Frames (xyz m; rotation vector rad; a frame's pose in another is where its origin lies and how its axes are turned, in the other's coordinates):
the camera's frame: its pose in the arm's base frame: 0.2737 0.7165 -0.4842 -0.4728 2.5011 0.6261
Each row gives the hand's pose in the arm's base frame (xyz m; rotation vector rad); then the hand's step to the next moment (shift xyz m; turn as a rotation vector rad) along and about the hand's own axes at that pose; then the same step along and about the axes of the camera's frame.
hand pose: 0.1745 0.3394 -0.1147 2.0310 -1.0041 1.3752
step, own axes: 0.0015 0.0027 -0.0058 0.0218 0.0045 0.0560
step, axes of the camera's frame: 0.0017 0.0052 -0.0036 -0.0161 -0.0568 -0.0122
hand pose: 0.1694 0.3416 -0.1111 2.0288 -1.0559 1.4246
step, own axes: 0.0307 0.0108 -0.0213 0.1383 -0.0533 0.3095
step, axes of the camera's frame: -0.0068 0.0176 -0.0340 -0.1621 -0.3002 -0.0370
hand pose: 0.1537 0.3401 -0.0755 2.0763 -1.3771 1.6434
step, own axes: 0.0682 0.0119 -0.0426 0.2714 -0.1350 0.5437
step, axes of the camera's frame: -0.0023 0.0253 -0.0772 -0.3321 -0.5204 -0.0800
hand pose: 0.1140 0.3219 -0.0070 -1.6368 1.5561 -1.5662
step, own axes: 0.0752 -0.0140 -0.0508 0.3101 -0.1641 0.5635
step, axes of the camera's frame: 0.0205 0.0108 -0.0888 -0.3618 -0.5444 -0.1158
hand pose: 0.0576 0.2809 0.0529 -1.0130 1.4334 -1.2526
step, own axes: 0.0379 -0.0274 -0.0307 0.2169 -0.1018 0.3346
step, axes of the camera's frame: 0.0247 -0.0038 -0.0500 -0.2028 -0.3471 -0.0882
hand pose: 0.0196 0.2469 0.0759 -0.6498 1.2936 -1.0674
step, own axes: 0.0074 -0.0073 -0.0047 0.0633 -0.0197 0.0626
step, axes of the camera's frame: 0.0062 -0.0036 -0.0089 -0.0272 -0.0845 -0.0207
